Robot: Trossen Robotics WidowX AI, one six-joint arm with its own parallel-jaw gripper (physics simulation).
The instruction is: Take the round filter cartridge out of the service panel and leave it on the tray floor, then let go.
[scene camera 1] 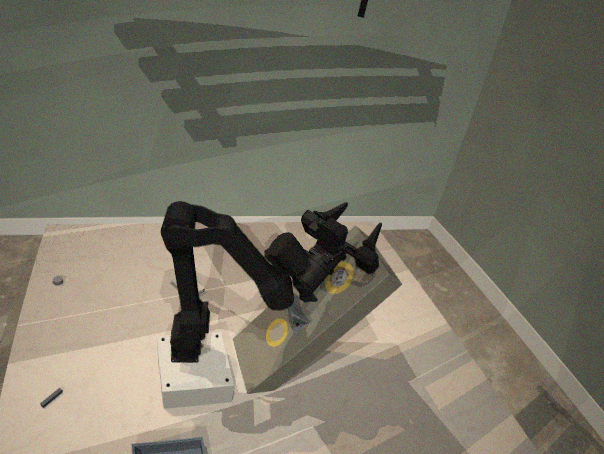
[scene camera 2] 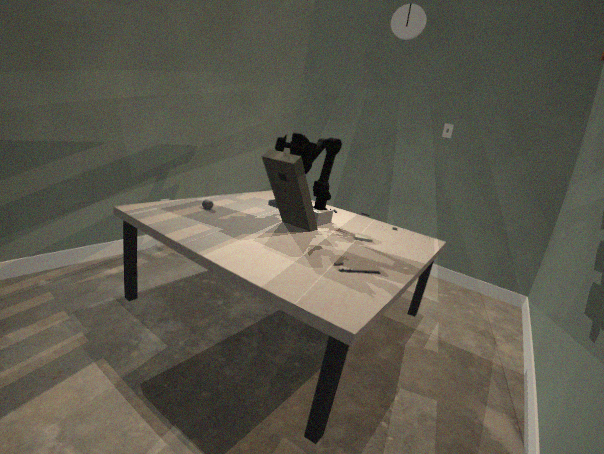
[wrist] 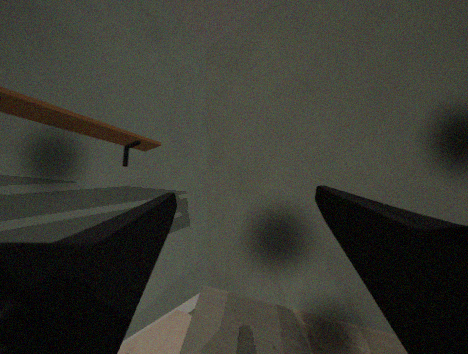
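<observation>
The service panel (scene camera 1: 257,365) (scene camera 2: 292,200) stands tilted beside the arm's base. A round grey cartridge (scene camera 1: 340,276) sits in its upper yellow ring (scene camera 1: 328,286). The lower yellow ring (scene camera 1: 269,336) surrounds a flat, pale patch. The cartridge does not show in the wrist view. My gripper (scene camera 1: 362,215) (wrist: 245,195) is wide open and empty, above the panel's upper end. Its fingers point away from the panel face, up toward the wall. The blue-grey tray (scene camera 1: 168,442) is cut off by the bottom edge of the first scene view.
A blue-grey angular part (scene camera 1: 298,319) sticks out of the panel between the rings, close to my forearm. A short grey cylinder (scene camera 1: 58,280) and a dark bar (scene camera 1: 51,397) lie left of the white base (scene camera 1: 195,377). A dark ball (scene camera 2: 207,204) rests on the table (scene camera 2: 320,290).
</observation>
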